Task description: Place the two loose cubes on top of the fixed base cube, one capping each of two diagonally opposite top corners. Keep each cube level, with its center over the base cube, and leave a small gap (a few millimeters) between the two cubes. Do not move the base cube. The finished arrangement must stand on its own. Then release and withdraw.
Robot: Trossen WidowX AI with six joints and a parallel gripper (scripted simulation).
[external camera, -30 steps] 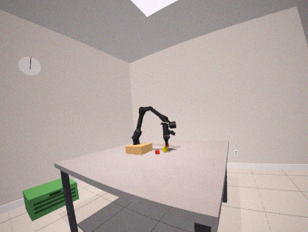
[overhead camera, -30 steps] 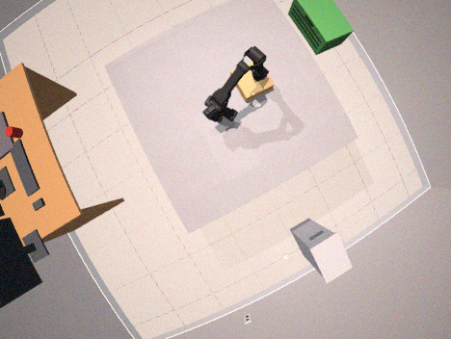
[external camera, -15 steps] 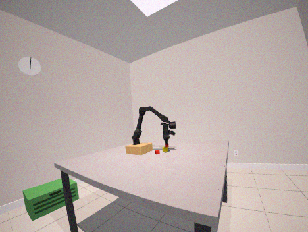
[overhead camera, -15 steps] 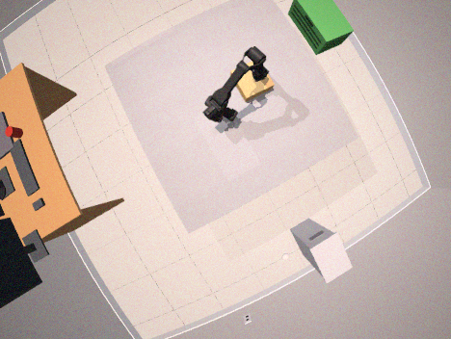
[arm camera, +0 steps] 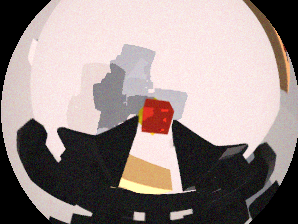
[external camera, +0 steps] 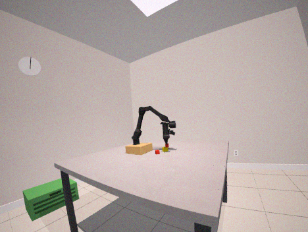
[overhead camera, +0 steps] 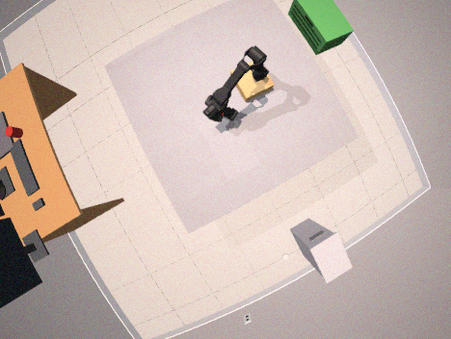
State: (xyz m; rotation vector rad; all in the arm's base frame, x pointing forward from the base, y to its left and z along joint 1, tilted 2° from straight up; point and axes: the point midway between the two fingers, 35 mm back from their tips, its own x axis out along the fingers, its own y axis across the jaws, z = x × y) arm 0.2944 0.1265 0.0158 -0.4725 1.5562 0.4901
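Now: the yellow cube 5 cm below my gripper tip, 1 cm to the right of it and 1 cm behind it.
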